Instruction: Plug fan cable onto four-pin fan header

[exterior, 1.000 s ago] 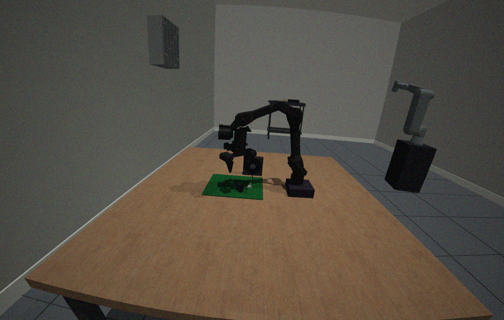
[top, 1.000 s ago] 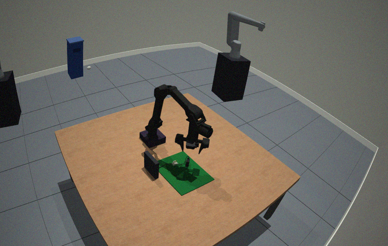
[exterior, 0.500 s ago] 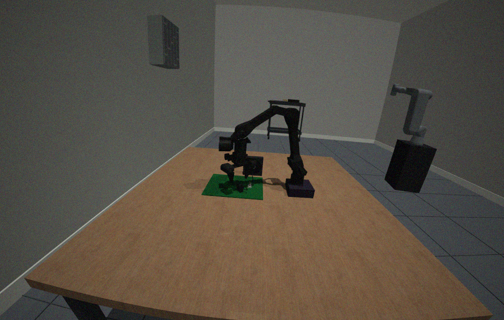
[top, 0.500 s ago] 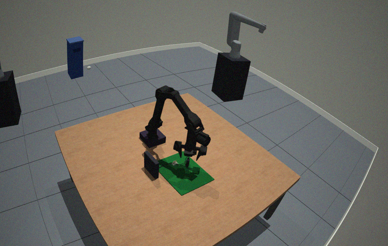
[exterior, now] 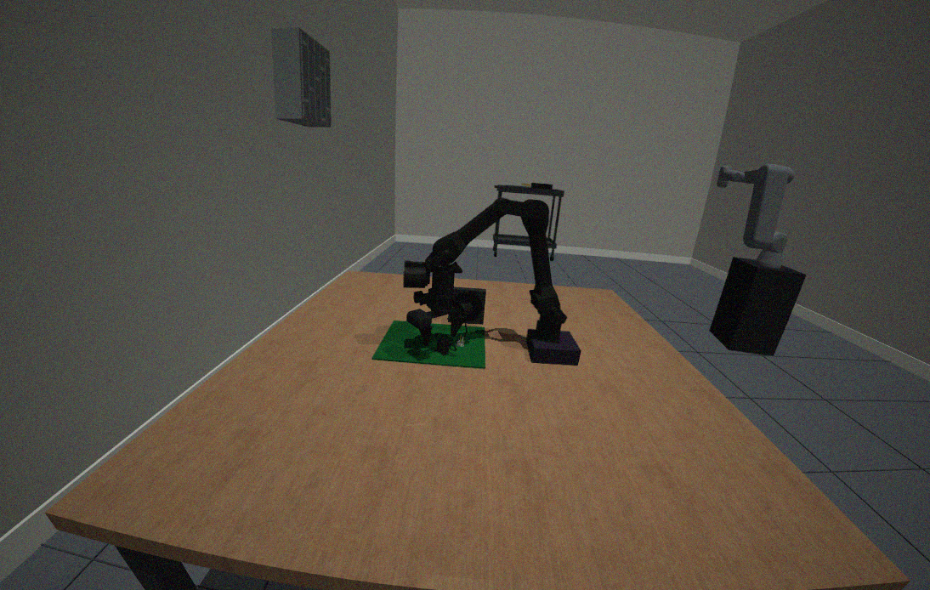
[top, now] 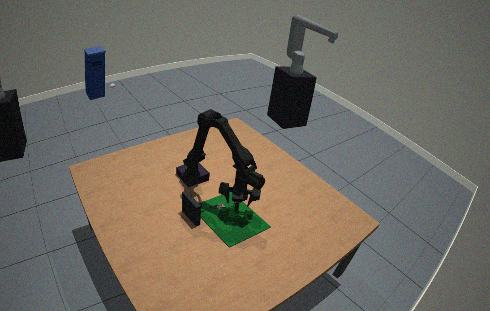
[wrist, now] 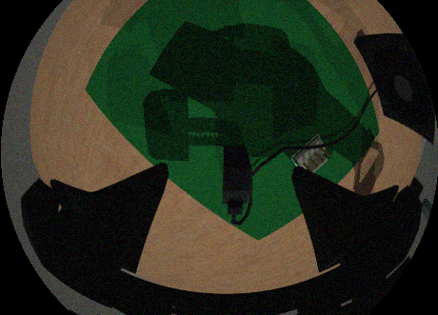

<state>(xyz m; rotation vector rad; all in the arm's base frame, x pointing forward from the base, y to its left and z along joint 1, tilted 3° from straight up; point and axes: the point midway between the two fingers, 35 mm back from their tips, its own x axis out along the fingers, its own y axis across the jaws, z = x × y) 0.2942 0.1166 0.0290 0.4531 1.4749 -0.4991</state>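
The dark plug lies 2 cm below my gripper tip and 1 cm behind it. Round my gripper tip: white four-pin header 6 cm to the right, 4 cm below, 4 cm behind; green board 5 cm to the right, 5 cm below, 3 cm ahead; black square fan 22 cm to the right, 2 cm behind, 2 cm above.
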